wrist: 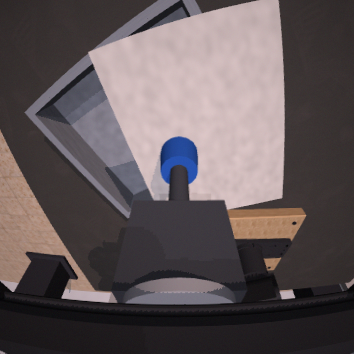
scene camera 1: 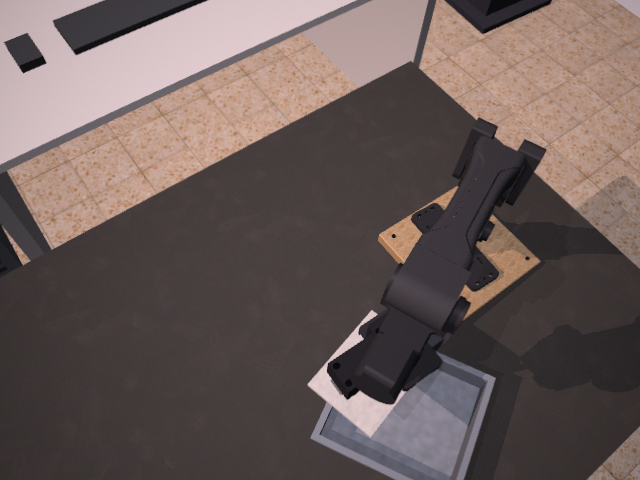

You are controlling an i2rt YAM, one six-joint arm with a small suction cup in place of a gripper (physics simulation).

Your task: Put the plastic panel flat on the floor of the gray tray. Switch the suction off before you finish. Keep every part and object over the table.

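Seen in the pictures: end effector, tool point: (wrist: 178, 147); arm's base, origin of the base link: (wrist: 245, 247).
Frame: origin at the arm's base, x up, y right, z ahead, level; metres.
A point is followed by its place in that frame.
Note:
The pale pinkish-white plastic panel (scene camera 1: 372, 414) {y -0.194, x 0.131, z 0.362 m} (wrist: 215, 90) {y -0.136, x 0.130, z 0.359 m} hangs on the suction cup, raised above the table and partly over the gray tray. In the scene view, the arm covers its middle. My gripper, the blue suction cup (wrist: 179, 157), is against the panel's upper face near one edge and is shut on it; the cup is hidden under the arm in the scene view. The gray tray (scene camera 1: 478, 413) {y -0.278, x 0.031, z 0.188 m} (wrist: 60, 87) {y -0.305, x 0.031, z 0.343 m} lies below the panel. The panel's corner sticks out past the tray's left wall in the scene view, and its edges are turned relative to the tray's walls.
The wooden base board (scene camera 1: 509, 258) {y -0.080, x -0.003, z -0.082 m} (wrist: 265, 222) {y 0.019, x 0.004, z 0.090 m} of the arm stands behind the tray, close to its far wall. The dark table's right edge runs past the board and the tray. A white table (scene camera 1: 155, 62) with dark objects stands at the upper left, across a floor gap.

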